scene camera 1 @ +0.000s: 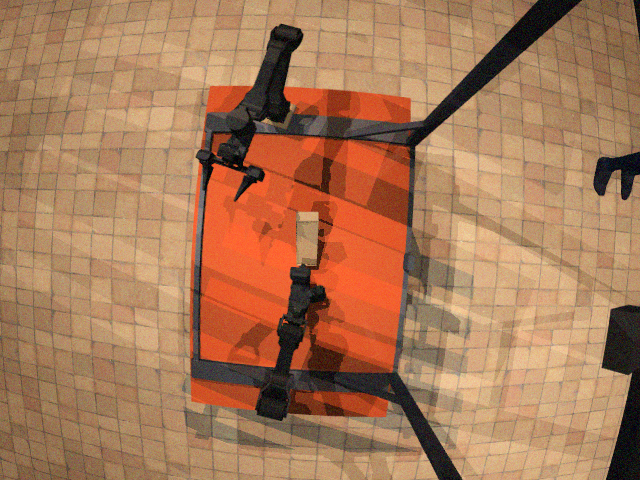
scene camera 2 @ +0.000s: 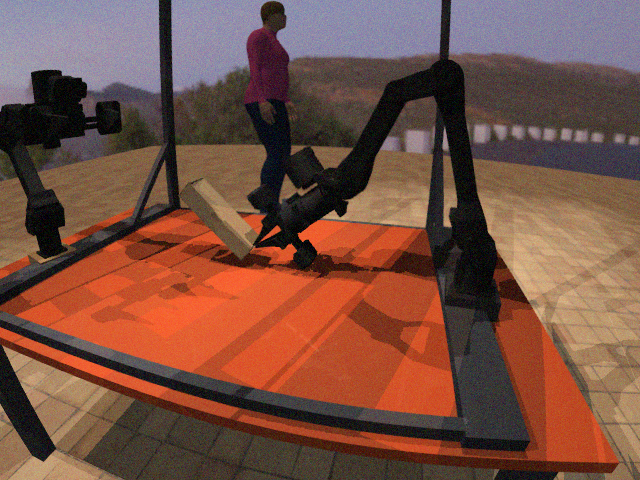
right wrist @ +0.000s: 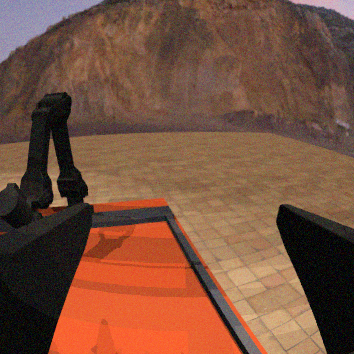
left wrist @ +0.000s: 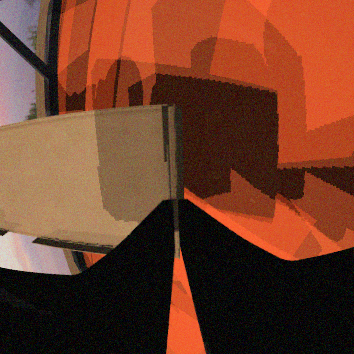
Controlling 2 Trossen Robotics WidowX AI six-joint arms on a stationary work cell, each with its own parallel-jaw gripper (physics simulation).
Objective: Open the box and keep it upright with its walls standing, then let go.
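Pixels of known places: left gripper, fingertip midpoint: (scene camera 1: 303,264) (scene camera 2: 254,245) (left wrist: 174,208); right gripper, fingertip midpoint: (scene camera 1: 218,195) (scene camera 2: 94,118) (right wrist: 186,214); left arm's base at its link origin: (scene camera 1: 277,385) (scene camera 2: 472,287); right arm's base at its link origin: (scene camera 1: 278,113) (scene camera 2: 52,251).
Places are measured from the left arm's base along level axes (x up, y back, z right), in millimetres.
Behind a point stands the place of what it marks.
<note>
The cardboard box (scene camera 1: 308,240) @[x 89, y -533, z 16 mm] (scene camera 2: 219,219) @[x 71, y -516, z -19 mm] (left wrist: 55,170) @[x 49, y -492, z 26 mm] is long and tan. In scene camera 2 it is tilted steeply, its far left end high and its lower end at my left fingertips. Its broad faces look closed; no flap stands open. My left gripper (scene camera 1: 302,267) @[x 9, y -451, z 14 mm] (scene camera 2: 256,245) @[x 9, y -451, z 14 mm] (left wrist: 174,208) @[x 9, y -451, z 14 mm] is shut on a thin edge at the box's near end, which runs down between the fingertips in the left wrist view. Whether the lower corner touches the table is unclear. My right gripper (scene camera 1: 221,194) @[x 299, y -605, z -233 mm] (right wrist: 186,214) @[x 299, y -605, z -233 mm] is open and empty, well away from the box.
The orange table (scene camera 1: 237,320) @[x -38, y -202, z -182 mm] (scene camera 2: 320,330) @[x -38, y -240, z -162 mm] has a dark frame rail (scene camera 1: 197,248) @[x -18, y -429, z -366 mm] (scene camera 2: 227,390) @[x -18, y -294, z -352 mm] around it. Dark upright posts (scene camera 2: 165,77) @[x 414, y -935, z 292 mm] (scene camera 2: 444,31) @[x 525, y -98, z 391 mm] rise behind the table in scene camera 2. A person (scene camera 2: 268,67) stands beyond the table.
</note>
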